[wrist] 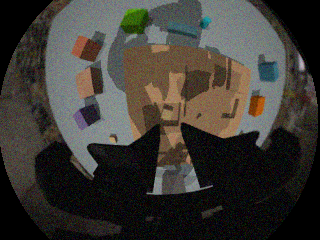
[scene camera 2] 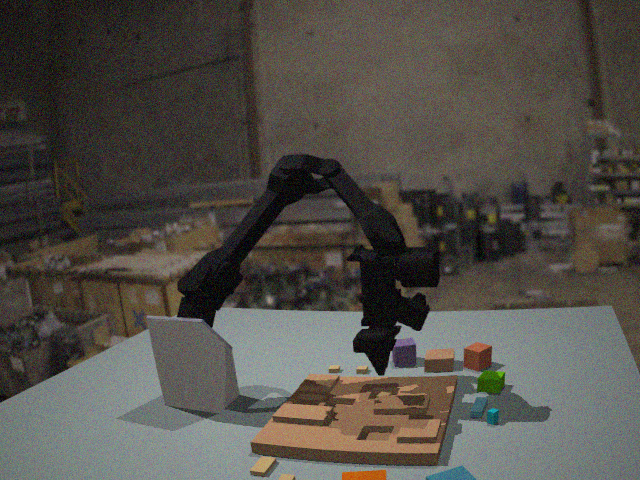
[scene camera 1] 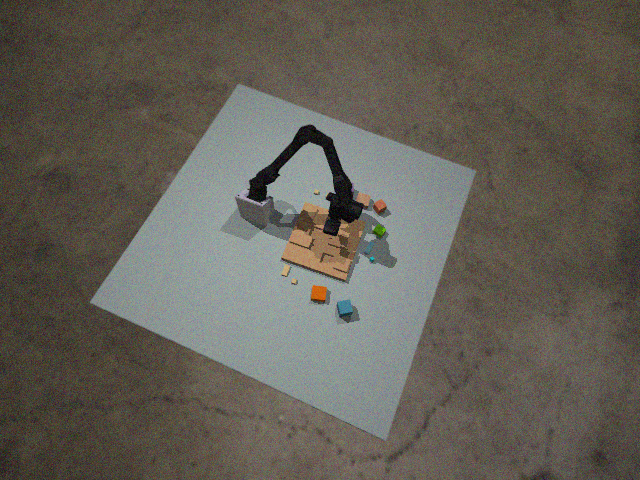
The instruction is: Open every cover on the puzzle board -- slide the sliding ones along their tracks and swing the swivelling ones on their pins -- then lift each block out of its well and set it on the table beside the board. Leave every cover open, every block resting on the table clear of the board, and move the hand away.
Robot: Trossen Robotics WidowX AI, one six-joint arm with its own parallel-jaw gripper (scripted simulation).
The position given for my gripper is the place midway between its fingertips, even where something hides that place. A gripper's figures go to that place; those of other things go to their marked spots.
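Scene:
A puzzle board [wrist: 154,75] is 14 cm from the lens, while my own gripper [wrist: 170,126] is 10 cm from the lens.

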